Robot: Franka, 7 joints.
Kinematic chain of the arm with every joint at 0, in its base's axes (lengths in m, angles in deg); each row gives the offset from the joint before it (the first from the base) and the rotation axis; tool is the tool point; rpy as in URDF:
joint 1: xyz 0 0 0.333 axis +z
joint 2: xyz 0 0 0 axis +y
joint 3: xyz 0 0 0.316 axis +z
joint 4: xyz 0.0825 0 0 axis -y
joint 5: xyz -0.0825 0 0.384 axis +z
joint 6: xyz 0 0 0 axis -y
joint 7: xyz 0.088 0 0 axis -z
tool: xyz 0 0 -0.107 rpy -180 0 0
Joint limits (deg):
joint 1: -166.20..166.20
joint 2: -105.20..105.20
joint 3: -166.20..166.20
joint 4: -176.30..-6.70
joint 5: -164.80..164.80
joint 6: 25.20..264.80
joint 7: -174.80..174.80
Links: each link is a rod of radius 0.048 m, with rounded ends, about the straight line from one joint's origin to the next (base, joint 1, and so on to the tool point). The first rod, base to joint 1, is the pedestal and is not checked.
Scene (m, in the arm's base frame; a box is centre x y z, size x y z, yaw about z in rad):
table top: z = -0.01
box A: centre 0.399 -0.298 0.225 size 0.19 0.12 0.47 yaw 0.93
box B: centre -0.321 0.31 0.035 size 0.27 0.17 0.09 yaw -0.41
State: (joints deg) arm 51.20 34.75 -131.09 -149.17 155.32 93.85 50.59
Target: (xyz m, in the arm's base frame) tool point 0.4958 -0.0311 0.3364
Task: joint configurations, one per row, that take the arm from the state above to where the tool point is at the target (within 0.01 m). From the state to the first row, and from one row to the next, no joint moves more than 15 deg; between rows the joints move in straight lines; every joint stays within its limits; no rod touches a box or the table.
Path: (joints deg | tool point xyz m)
1: 54.29 34.24 -132.71 -138.92 159.32 83.52 51.61 | 0.2109 -0.4197 0.5966
2: 57.38 33.73 -134.33 -128.66 163.31 73.18 52.63 | 0.2538 -0.3836 0.7014
3: 66.80 34.71 -123.01 -120.06 163.16 69.18 50.25 | 0.4238 -0.2502 0.7193
4: 76.22 35.70 -111.70 -111.46 163.00 65.18 47.87 | 0.5276 -0.0532 0.7217
5: 85.64 36.68 -100.38 -102.85 162.85 61.18 45.49 | 0.5423 0.1727 0.7130
6: 84.44 36.67 -97.97 -117.08 158.13 70.79 47.19 | 0.5733 0.1005 0.5915
7: 83.24 36.66 -95.57 -131.31 153.41 80.39 48.89 | 0.5582 0.0301 0.4609
8: 82.04 36.65 -93.16 -145.53 148.69 89.99 50.59 | 0.4958 -0.0311 0.3364

